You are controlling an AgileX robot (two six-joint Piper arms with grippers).
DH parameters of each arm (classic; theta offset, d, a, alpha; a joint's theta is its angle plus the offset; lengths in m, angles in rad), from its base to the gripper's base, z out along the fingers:
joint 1: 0 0.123 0 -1.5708
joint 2: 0.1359 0 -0.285 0
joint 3: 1.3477 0 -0.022 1.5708
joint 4: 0 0.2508 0 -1.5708
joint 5: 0 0 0.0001 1.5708
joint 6: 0 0.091 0 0
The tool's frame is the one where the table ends.
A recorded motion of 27 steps. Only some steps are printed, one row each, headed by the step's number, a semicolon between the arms.
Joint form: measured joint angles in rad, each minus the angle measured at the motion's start. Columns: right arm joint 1, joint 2, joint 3, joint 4, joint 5, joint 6; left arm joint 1, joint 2, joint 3, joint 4, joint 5, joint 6.
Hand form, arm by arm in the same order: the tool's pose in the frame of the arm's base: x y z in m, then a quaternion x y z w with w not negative. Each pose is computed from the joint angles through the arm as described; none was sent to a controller.
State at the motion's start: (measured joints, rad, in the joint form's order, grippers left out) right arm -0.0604 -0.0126 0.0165 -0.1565 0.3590 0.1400; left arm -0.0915 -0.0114 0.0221 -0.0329 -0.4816 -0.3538
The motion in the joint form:
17: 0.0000 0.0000 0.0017 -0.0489 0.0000 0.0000; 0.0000 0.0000 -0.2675 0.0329 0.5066 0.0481
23: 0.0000 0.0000 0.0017 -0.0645 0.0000 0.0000; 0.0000 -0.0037 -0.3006 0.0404 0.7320 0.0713
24: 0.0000 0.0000 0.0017 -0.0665 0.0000 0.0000; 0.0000 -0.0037 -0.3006 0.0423 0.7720 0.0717
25: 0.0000 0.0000 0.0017 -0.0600 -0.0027 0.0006; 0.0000 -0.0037 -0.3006 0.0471 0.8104 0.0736
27: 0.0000 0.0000 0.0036 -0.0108 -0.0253 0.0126; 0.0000 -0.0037 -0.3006 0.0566 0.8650 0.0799
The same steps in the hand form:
17: 0.0523 -0.0097 0.1761 0.02479 0.79538 -0.06267 0.60235; 0.0322 -0.0030 0.2921 -0.06262 0.58247 -0.15990 0.79451
23: 0.0522 -0.0102 0.1762 0.02059 0.79514 -0.06923 0.60211; 0.0319 -0.0028 0.2827 -0.06120 0.65669 -0.13646 0.73919
24: 0.0522 -0.0103 0.1762 0.02005 0.79511 -0.07007 0.60208; 0.0323 -0.0027 0.2791 -0.06214 0.67156 -0.13296 0.72627
25: 0.0523 -0.0100 0.1764 0.02184 0.79442 -0.06704 0.60327; 0.0325 -0.0026 0.2756 -0.06191 0.68569 -0.12767 0.71393
27: 0.0530 -0.0082 0.1774 0.03835 0.78860 -0.04178 0.61229; 0.0327 -0.0022 0.2707 -0.05985 0.70546 -0.11758 0.69636

